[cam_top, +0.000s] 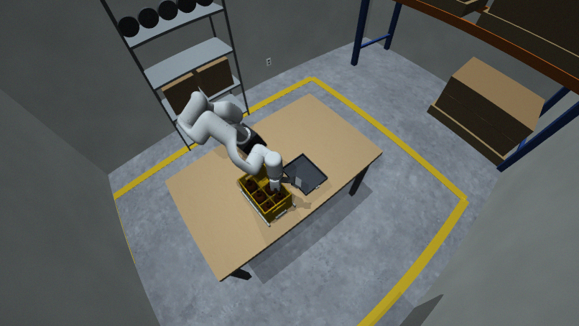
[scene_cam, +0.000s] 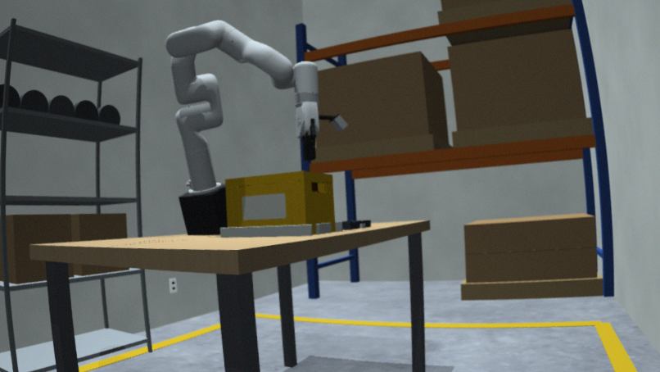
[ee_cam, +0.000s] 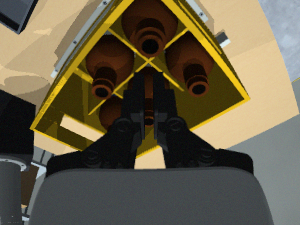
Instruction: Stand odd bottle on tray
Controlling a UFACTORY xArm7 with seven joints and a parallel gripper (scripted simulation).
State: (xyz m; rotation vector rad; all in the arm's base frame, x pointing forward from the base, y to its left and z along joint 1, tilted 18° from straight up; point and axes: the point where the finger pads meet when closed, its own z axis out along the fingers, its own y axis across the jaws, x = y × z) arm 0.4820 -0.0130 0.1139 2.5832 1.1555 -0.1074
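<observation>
Right now my hand is 16 cm above the bottle. The rest, counted from my hand: tray (8 cm behind, 25 cm to the left, 23 cm below); then crate (9 cm behind, 5 cm to the right, 16 cm below).
</observation>
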